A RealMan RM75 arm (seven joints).
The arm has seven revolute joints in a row. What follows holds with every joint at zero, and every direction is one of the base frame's. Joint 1 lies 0.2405 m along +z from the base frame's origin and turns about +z. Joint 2 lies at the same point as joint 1 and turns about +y. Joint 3 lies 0.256 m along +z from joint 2 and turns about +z. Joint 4 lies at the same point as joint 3 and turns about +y. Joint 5 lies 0.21 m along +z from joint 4 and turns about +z. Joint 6 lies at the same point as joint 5 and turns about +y. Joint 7 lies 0.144 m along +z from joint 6 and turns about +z. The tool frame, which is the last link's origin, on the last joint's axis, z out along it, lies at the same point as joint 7; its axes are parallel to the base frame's.
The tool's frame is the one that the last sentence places.
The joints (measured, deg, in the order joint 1, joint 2, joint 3, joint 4, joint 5, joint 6, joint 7), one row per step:
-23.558 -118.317 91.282 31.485 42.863 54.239 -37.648
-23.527 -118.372 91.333 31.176 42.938 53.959 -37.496
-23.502 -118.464 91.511 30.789 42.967 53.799 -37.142
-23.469 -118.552 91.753 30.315 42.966 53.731 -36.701
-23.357 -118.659 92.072 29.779 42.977 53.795 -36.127
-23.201 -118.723 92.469 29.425 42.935 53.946 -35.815
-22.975 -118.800 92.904 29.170 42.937 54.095 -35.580
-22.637 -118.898 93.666 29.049 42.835 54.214 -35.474
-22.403 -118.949 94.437 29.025 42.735 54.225 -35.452
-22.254 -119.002 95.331 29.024 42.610 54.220 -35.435
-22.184 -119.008 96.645 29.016 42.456 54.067 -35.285
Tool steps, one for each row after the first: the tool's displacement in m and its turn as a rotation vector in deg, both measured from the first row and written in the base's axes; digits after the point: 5 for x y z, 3 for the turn. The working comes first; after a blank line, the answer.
Tool pose at each row, in the base's axes (x y z in m, rotation vector in deg; the steps are taken from these numbers as rounded here):
-0.24629 0.35266 -0.05313 -130.966 -14.570 -40.582
-0.24826 0.35196 -0.05439 -131.068 -14.878 -39.981
-0.24996 0.35068 -0.05637 -131.311 -14.963 -39.405
-0.25183 0.34897 -0.05860 -131.636 -14.987 -38.823
-0.25400 0.34641 -0.06130 -132.075 -14.908 -38.234
-0.25549 0.34389 -0.06353 -132.515 -14.921 -37.951
-0.25685 0.34109 -0.06586 -132.989 -14.964 -37.720
-0.25783 0.33745 -0.06898 -133.639 -15.111 -37.602
-0.25821 0.33465 -0.07168 -134.274 -15.162 -37.474
-0.25788 0.33202 -0.07470 -135.027 -15.075 -37.389
-0.25729 0.32901 -0.07874 -136.153 -14.642 -37.009

-0.00197 -0.00070 -0.00126 -0.109 0.353 0.381
-0.00367 -0.00198 -0.00324 -0.290 0.771 0.566
-0.00554 -0.00369 -0.00547 -0.531 1.222 0.688
-0.00771 -0.00625 -0.00817 -0.849 1.721 0.711
-0.00920 -0.00877 -0.01040 -1.231 1.976 0.691
-0.01056 -0.01157 -0.01273 -1.660 2.190 0.663
-0.01154 -0.01521 -0.01585 -2.295 2.316 0.615
-0.01192 -0.01801 -0.01855 -2.887 2.473 0.511
-0.01159 -0.02064 -0.02157 -3.556 2.653 0.268
-0.01100 -0.02365 -0.02561 -4.444 3.183 -0.209

